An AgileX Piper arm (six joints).
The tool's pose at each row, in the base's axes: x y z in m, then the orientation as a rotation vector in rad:
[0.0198, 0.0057, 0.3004, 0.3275, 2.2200, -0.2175]
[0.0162, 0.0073, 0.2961, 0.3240, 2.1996, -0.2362]
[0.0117, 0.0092, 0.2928, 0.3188, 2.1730, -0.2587]
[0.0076, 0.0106, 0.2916, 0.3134, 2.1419, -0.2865]
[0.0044, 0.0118, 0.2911, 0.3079, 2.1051, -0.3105]
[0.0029, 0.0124, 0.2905, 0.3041, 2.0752, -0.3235]
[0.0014, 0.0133, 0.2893, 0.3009, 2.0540, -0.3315]
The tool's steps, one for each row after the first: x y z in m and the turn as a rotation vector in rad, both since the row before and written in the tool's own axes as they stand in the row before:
[0.0058, 0.0006, -0.0004, 0.0118, -0.0213, -0.0056]
[0.0055, 0.0006, -0.0019, 0.0140, -0.0277, -0.0072]
[0.0035, 0.0001, -0.0028, 0.0180, -0.0321, -0.0087]
[0.0023, 0.0001, -0.0026, 0.0155, -0.0374, -0.0064]
[0.0013, 0.0001, -0.0011, 0.0084, -0.0301, -0.0022]
[0.0019, 0.0005, -0.0009, 0.0050, -0.0214, -0.0015]

